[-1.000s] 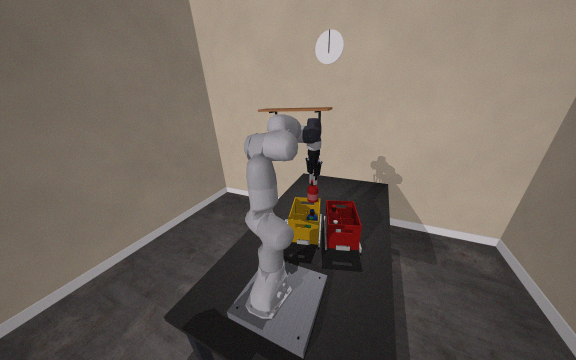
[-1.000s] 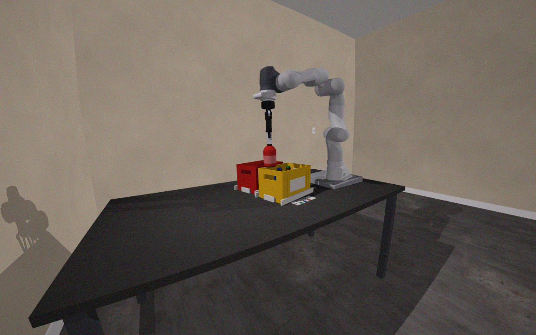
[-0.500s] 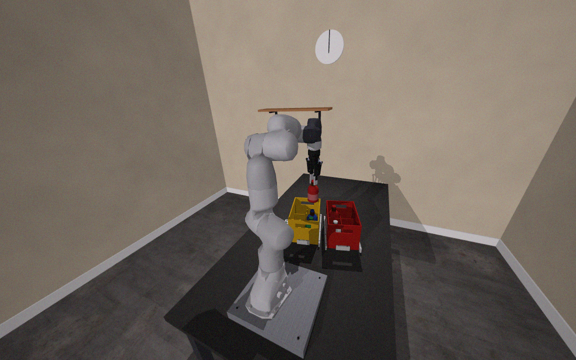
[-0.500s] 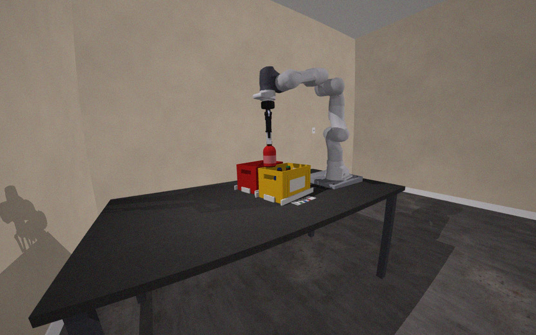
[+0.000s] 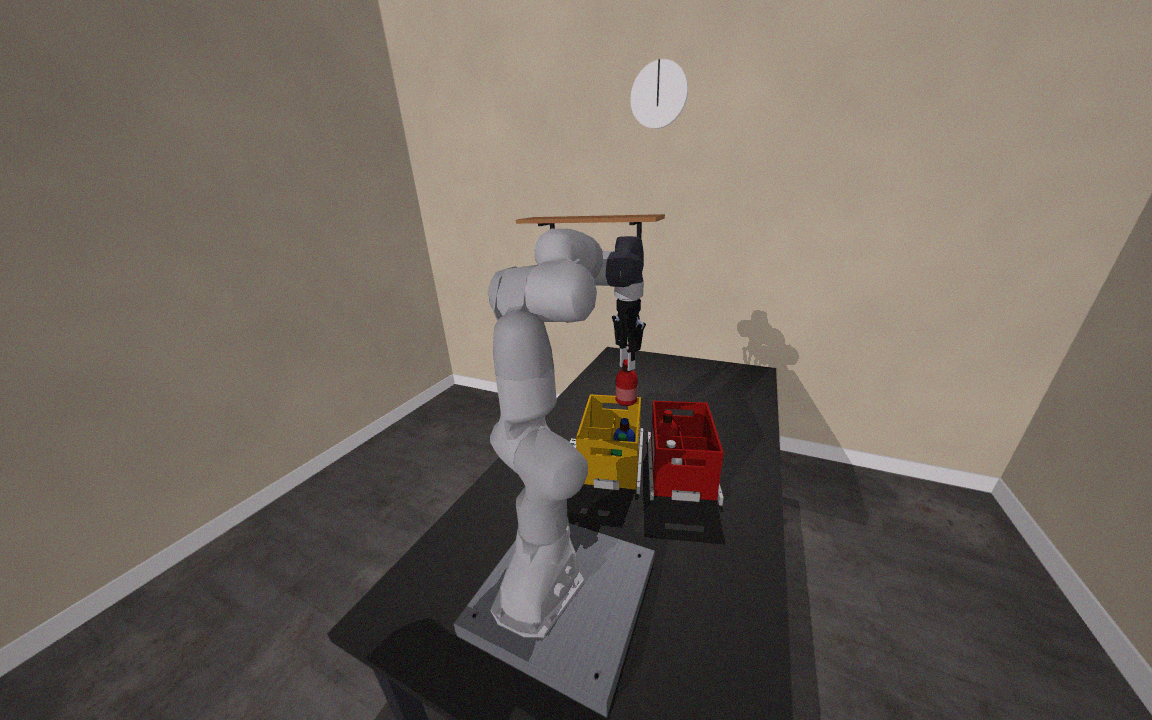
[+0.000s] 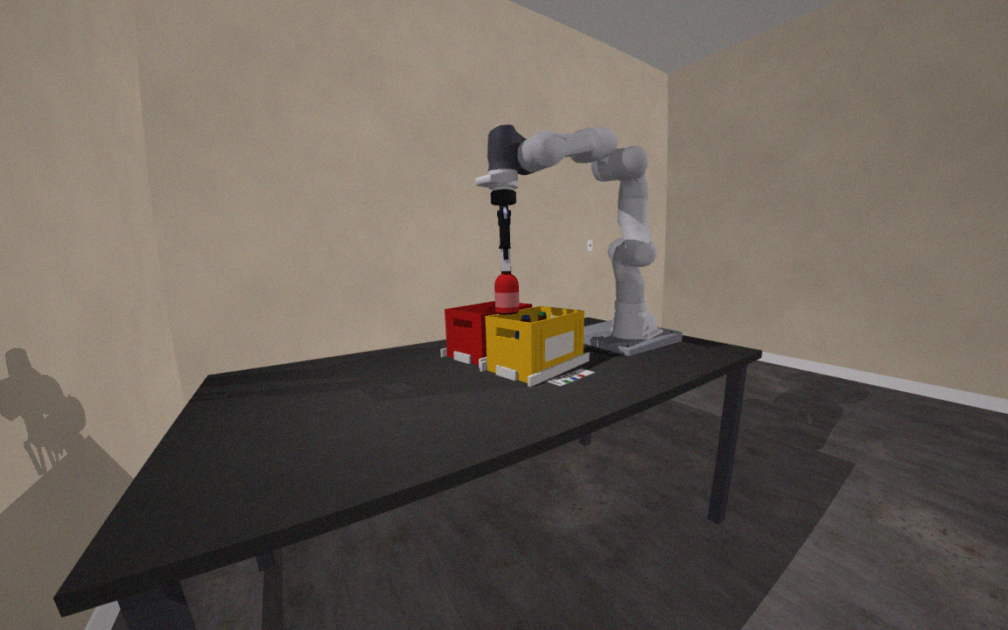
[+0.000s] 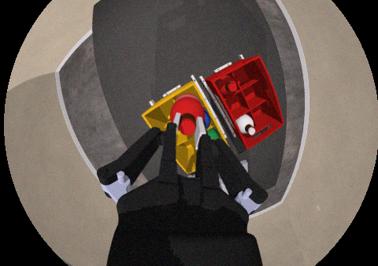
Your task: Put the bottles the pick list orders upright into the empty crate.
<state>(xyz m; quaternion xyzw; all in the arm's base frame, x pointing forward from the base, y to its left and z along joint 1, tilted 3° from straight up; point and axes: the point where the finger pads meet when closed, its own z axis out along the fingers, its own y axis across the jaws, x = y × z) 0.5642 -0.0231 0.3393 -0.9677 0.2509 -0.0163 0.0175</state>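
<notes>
The blue-labelled bottle is 90 mm behind my hand, 20 mm to the right of it and 260 mm below it. Also, from my hand: green-labelled bottle (170 mm behind, 40 mm to the right, 260 mm below); then red crate (60 mm behind, 200 mm to the right, 260 mm below); then yellow crate (100 mm behind, 20 mm to the left, 260 mm below).
</notes>
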